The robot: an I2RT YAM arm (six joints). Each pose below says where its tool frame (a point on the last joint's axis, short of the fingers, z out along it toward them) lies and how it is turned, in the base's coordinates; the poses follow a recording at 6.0 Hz.
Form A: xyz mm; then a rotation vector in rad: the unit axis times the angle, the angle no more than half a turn.
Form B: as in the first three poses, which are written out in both.
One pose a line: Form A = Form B
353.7 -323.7 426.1 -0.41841 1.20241 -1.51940 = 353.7 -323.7 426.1 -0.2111 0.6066 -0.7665 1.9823
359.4 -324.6 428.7 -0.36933 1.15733 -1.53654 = 359.4 -324.6 428.7 -0.1886 0.5908 -0.7844 1.9588
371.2 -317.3 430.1 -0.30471 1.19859 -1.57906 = 371.2 -317.3 430.1 -0.1519 0.5976 -0.7873 2.0057
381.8 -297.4 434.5 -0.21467 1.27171 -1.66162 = 381.8 -297.4 434.5 -0.1021 0.6046 -0.7900 2.1034
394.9 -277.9 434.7 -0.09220 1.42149 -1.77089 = 394.9 -277.9 434.7 -0.0406 0.6255 -0.7792 2.2727
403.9 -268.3 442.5 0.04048 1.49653 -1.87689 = 403.9 -268.3 442.5 0.0169 0.6233 -0.7818 2.4008
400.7 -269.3 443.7 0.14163 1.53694 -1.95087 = 400.7 -269.3 443.7 0.0569 0.6178 -0.7842 2.4876
